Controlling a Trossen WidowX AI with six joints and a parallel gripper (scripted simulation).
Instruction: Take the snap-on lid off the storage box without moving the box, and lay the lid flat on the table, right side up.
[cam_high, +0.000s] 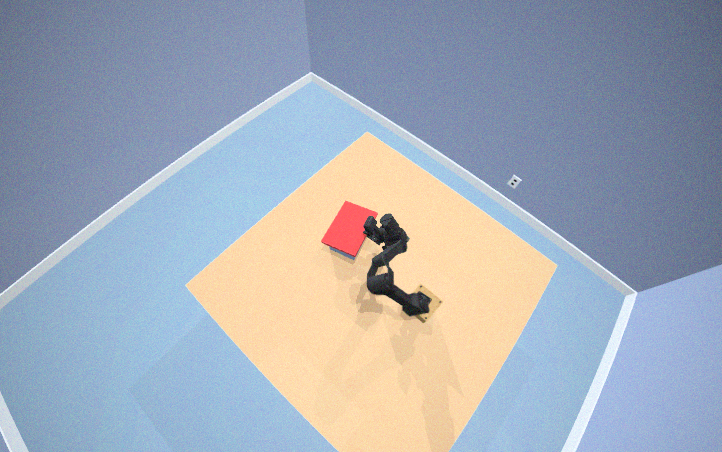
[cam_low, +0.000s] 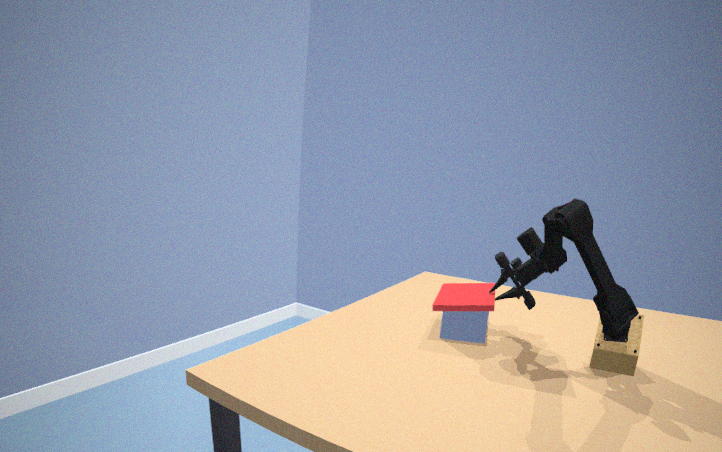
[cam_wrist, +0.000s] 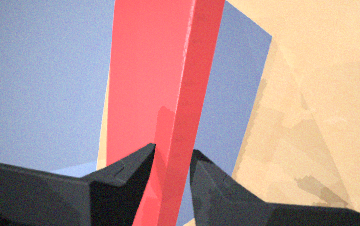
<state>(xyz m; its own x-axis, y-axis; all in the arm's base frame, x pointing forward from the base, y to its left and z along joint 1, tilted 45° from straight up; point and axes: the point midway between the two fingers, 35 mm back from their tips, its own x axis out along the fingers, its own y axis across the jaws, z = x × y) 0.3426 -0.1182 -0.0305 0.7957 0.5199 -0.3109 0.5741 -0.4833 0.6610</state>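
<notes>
My gripper tip is 7 cm short of the red lid and 1 cm to the right of it. The rest, counted from my gripper tip: blue storage box: 7 cm ahead, 1 cm to the left, 6 cm below.
</notes>
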